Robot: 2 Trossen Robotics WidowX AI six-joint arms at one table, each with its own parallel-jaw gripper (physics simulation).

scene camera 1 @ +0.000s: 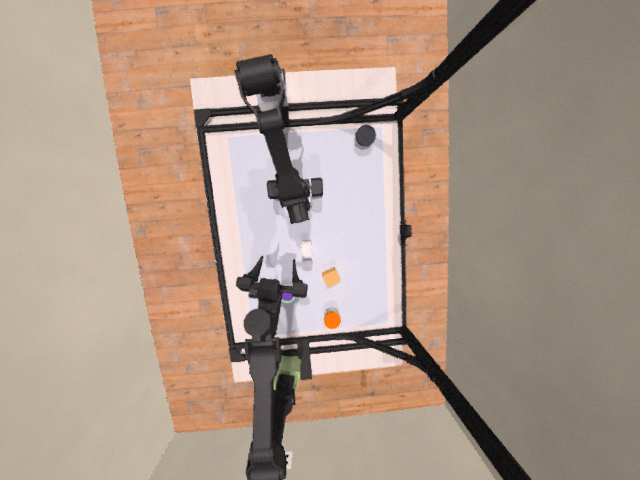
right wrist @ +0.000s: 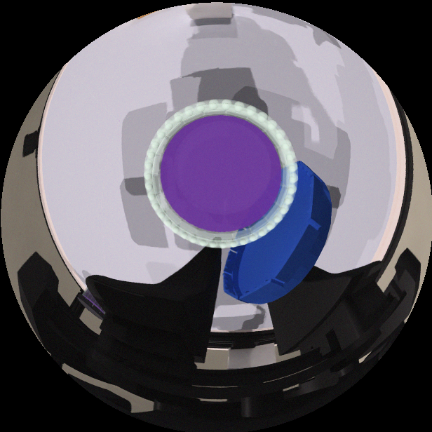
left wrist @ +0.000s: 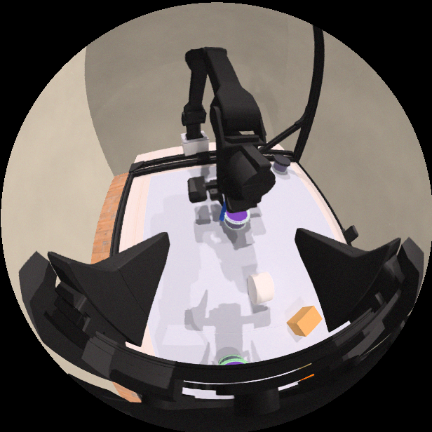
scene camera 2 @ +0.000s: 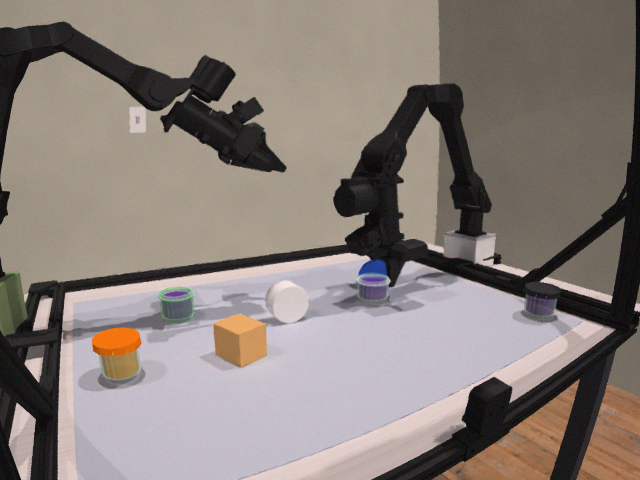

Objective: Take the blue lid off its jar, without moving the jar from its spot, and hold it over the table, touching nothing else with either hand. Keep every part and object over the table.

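Places are measured from the left arm's base along level axes (x up, y left, z back), in centimetres.
Where they show: left gripper, fingertip midpoint: [scene camera 1: 278, 257] [scene camera 2: 278, 170]; right gripper, fingertip midpoint: [scene camera 2: 387, 285]; left arm's base at its link origin: [scene camera 1: 285, 381]; right arm's base at its link origin: [scene camera 2: 470, 233].
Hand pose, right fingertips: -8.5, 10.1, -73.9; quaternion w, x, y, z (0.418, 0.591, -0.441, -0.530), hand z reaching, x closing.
Each offset is from my right fingertips to the top centre of the thing, as dx, dy, dz.
The blue lid @(+5.5, +0.6, +2.4) [scene camera 2: 373, 268] [left wrist: 222, 212] [right wrist: 295, 235] is off its jar and stands tilted on edge, close against the jar's rim. The open jar @(+2.8, -2.3, +4.2) [scene camera 2: 373, 291] [left wrist: 236, 218] [right wrist: 220, 172] is upright, with purple contents and a pale beaded rim. My right gripper [scene camera 2: 386, 274] [right wrist: 238, 243] points down at the lid, its fingers a small gap apart. In the right wrist view one fingertip is beside the lid's inner side and the other is partly hidden behind the lid; no firm grip shows. My left gripper [scene camera 1: 278, 259] [scene camera 2: 283, 168] [left wrist: 234, 237] is wide open, empty and high above the table.
A white cylinder @(+4.8, -7.9, +22.0) [scene camera 1: 306, 249] [scene camera 2: 287, 301] [left wrist: 261, 288] lies on its side mid-table, near an orange cube @(+3.3, -19.7, +31.0) [scene camera 1: 331, 277] [scene camera 2: 240, 339]. An orange-lidded jar [scene camera 1: 332, 319] [scene camera 2: 119, 356] and an open green-rimmed jar @(+3.3, -4.1, +41.0) [scene camera 2: 176, 304] stand at the left in scene camera 2, a black-lidded jar [scene camera 1: 365, 135] [scene camera 2: 541, 301] at the right.
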